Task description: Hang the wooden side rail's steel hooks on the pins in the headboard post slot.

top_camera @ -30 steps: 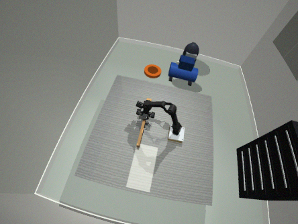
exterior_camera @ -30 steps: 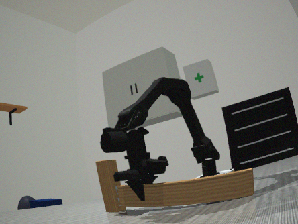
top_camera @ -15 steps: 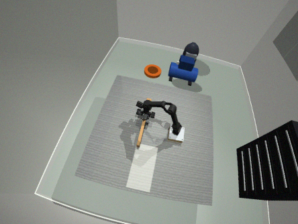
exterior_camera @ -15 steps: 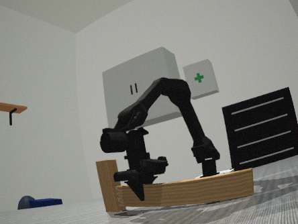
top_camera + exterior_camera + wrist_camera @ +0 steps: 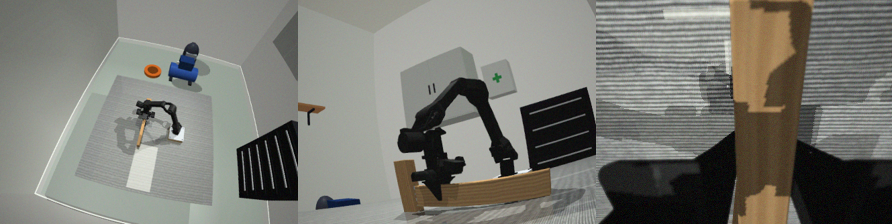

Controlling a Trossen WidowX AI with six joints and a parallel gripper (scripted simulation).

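Right now the wooden headboard post is 2 cm ahead of my gripper tip, 12 cm to the right of it and 4 cm above it.
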